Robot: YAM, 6 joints.
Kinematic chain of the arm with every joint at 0, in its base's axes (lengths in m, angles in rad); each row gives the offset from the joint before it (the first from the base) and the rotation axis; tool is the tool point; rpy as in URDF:
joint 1: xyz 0 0 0.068 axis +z
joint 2: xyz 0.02 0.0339 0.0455 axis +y
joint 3: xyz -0.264 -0.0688 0 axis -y
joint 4: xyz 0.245 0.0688 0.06 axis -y
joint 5: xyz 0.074 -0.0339 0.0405 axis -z
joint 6: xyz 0.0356 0 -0.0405 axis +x
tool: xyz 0 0 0 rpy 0 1.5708 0
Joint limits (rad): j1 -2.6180..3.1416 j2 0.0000..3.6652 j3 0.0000..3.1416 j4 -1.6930..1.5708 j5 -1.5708..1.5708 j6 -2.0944..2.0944
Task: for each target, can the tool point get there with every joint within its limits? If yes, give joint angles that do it. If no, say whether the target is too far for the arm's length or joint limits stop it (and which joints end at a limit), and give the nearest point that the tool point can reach.
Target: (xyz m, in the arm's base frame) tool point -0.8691 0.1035 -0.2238
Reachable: no: too far | nearest point -0.5980 0.0712 -0.1161 | short by 0.294 m
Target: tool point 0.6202 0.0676 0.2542
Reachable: yes | joints 0.1368 2.8353 2.7631 0.2538 0.5177 1.7055
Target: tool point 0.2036 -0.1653 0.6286
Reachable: yes | joints 2.5023 0.6642 2.2005 0.2461 -0.3185 1.0774
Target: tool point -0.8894 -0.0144 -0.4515
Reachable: no: too far | nearest point -0.5484 -0.0011 -0.2211 | short by 0.412 m
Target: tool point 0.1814 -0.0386 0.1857
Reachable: yes | joints -0.0688 1.2355 0.6747 -0.8967 0.8220 -1.6746
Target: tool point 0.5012 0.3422 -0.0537
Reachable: yes | joints 0.5747 3.3443 2.6090 0.7897 -0.4286 -1.0748
